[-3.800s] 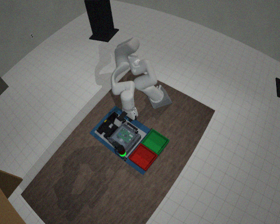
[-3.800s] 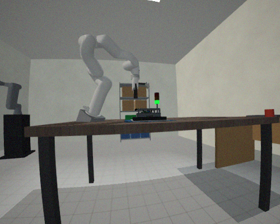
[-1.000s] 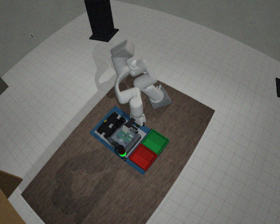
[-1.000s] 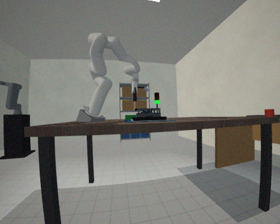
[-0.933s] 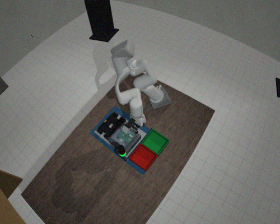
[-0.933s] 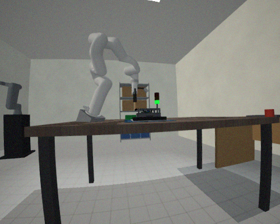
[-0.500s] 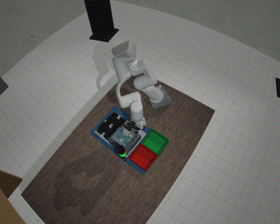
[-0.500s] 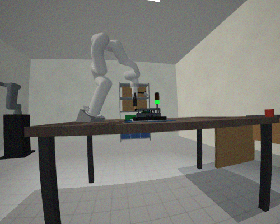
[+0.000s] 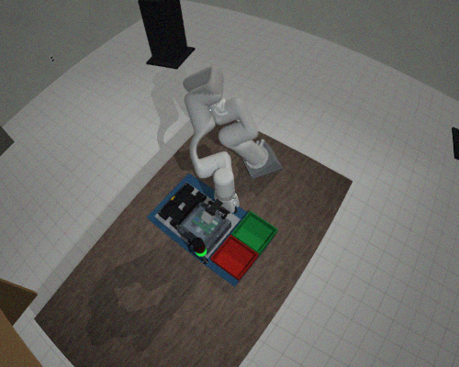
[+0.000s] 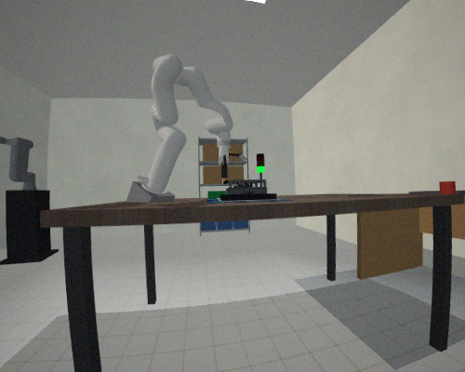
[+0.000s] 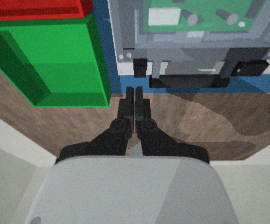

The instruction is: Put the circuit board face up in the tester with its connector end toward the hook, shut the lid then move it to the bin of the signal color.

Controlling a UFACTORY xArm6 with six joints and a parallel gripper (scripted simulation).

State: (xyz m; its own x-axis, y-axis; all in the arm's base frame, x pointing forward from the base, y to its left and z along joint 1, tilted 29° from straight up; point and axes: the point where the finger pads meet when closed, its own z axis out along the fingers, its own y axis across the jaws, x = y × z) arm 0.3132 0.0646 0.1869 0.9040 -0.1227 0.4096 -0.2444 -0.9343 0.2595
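Right now the black latch block is 50 mm below my hand, 20 mm ahead of it and 10 mm to the right of it. Also, from my hand: tester lid 80 mm to the right, 70 mm ahead, 50 mm below; then tester plate 80 mm to the right, 70 mm below, 70 mm ahead; then green circuit board 80 mm to the right, 70 mm below, 70 mm ahead.
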